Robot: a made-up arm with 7 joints.
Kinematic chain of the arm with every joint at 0, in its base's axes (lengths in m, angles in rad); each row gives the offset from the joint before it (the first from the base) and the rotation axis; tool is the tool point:
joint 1: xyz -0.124 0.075 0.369 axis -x
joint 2: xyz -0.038 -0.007 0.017 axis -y
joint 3: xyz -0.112 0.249 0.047 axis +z
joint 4: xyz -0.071 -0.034 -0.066 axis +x
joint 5: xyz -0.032 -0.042 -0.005 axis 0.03 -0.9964 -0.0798
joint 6: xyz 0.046 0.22 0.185 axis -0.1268 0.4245 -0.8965
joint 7: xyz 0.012 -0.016 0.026 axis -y
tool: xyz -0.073 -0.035 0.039
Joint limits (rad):
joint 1: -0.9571..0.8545
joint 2: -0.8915..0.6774
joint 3: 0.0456..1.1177
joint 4: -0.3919..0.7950
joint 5: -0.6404..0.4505
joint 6: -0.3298..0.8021
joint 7: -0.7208..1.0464
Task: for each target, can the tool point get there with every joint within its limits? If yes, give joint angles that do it. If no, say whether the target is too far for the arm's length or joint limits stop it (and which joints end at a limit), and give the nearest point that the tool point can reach.
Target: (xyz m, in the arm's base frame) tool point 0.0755 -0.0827 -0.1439
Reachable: no: joint limits stop it (at a limit: joint 1, joint 2, joint 3, joint 4, joint 5, joint 6, joint 7) | nearest point -0.2893 0.2904 0.0766 | short by 0.566 m
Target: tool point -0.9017 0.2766 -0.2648
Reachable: no: too far | nearest point -0.5496 0.2518 -0.0043 | short by 0.439 m
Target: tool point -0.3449 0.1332 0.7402
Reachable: yes | joints -0.6119 -0.2150 1.0333 0.1169 -0.4462 0.5865 0.6156
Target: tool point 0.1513 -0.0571 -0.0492
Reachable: no: joint limits stop it (at a limit: joint 1, joint 2, joint 4, joint 5, joint 6, joint 7) | nearest point 0.0119 0.3415 0.2837 | short by 0.538 m
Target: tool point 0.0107 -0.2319 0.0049
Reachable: no: joint limits stop it (at a limit: joint 1, joint 2, joint 3, joint 4, joint 5, joint 6) | nearest point -0.0278 -0.1097 0.5007 | short by 0.512 m
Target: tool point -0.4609 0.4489 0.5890
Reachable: yes | joints 0.0056 0.0473 0.1659 -0.1287 0.1511 0.5314 -0.0497
